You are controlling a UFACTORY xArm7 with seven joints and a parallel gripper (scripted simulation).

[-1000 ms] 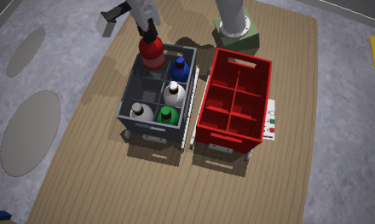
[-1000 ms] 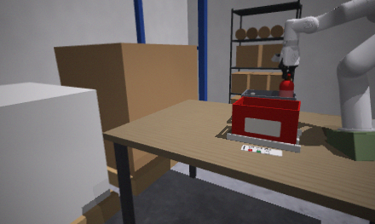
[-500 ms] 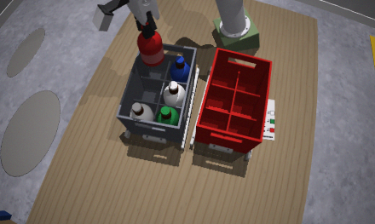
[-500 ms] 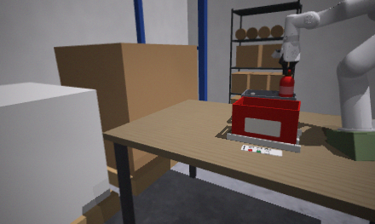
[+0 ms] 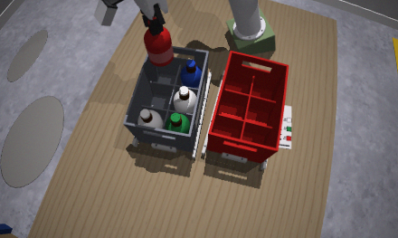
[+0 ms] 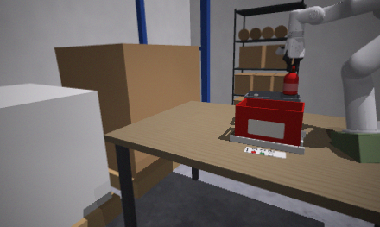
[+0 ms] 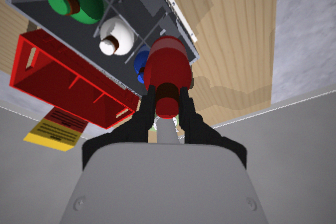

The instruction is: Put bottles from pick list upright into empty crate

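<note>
My hand is 7 cm above the red-label bottle. From my hand the other things lie so: green bottle 23 cm below, 18 cm ahead, 6 cm to the left; then blue-label bottle 23 cm below, 9 cm to the left, 1 cm ahead; then grey crate 24 cm below, 9 cm ahead, 3 cm to the left.
</note>
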